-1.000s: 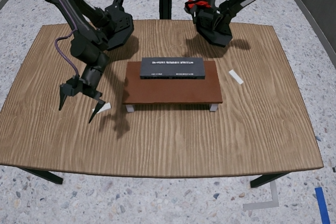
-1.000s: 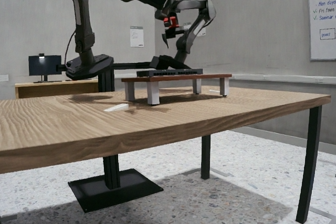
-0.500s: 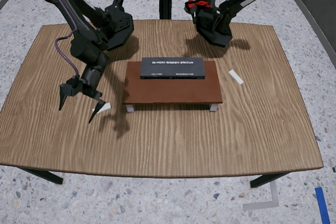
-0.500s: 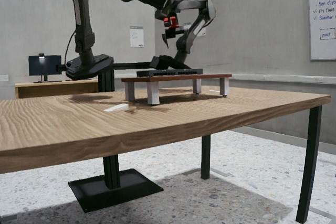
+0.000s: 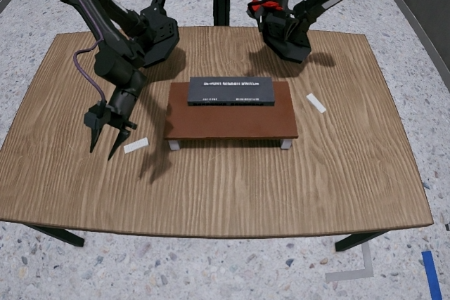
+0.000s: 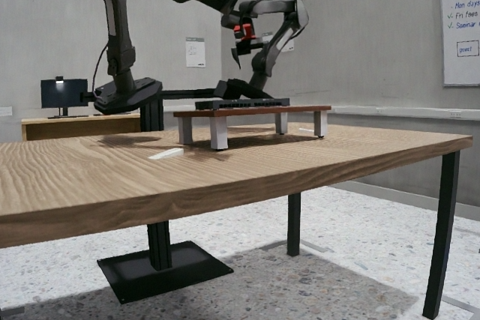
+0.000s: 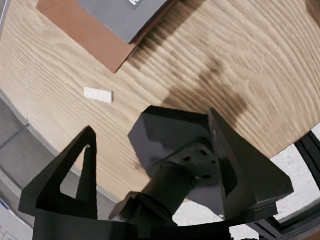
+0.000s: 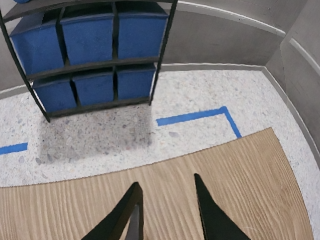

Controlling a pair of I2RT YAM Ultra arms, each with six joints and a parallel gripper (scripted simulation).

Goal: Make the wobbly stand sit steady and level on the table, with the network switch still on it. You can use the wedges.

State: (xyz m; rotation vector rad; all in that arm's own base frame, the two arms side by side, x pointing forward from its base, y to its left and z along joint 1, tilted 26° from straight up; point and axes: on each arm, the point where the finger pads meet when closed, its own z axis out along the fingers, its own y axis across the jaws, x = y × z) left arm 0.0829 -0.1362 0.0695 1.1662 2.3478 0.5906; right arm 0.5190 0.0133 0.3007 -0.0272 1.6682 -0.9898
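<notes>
The network switch lies 340 mm behind my right hand, 310 mm to the left of it and 210 mm below it. Round my right hand: brown stand 280 mm behind, 310 mm to the left, 270 mm below.
</notes>
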